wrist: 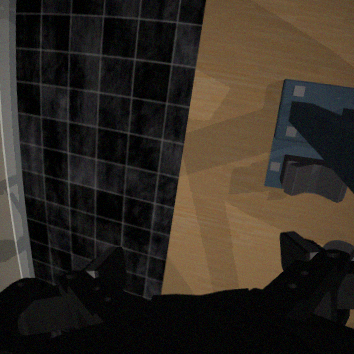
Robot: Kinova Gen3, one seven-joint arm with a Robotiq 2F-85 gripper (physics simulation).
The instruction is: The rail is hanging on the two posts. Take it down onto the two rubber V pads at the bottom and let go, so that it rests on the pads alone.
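Frame: origin at the arm's base, x left, y back, z up, level; millimetres.
Where they show: gripper, fingertip midpoint: (pixel 201 257).
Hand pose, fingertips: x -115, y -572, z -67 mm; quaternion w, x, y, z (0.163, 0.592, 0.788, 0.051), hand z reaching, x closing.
Note:
After its pixels a point has its place.
My gripper (pixel 201 257) {x -115, y -572, z -67 mm} is open at the bottom of the wrist view, its two fingers wide apart with nothing between them. The rail cannot be made out in this view; a small grey rounded shape by the right finger is too little to identify. A dark grey block with a dipped edge, which looks like one rubber V pad (pixel 315 183) {x -119, y -478, z -218 mm}, sits at the lower part of a blue base plate on the right, ahead of the right finger. A dark bar, apparently a post (pixel 327 131) {x -188, y -520, z -99 mm}, crosses above the plate and runs out of view. The second pad and post cannot be made out.
The blue base plate (pixel 281 146) {x -145, y -517, z -241 mm} has pale square marks and lies on the wooden table top (pixel 240 40) {x -243, y -579, z -242 mm}. A black tiled strip (pixel 107 120) with pale grid lines runs along the left. A light grey edge (pixel 11 100) borders it at the far left.

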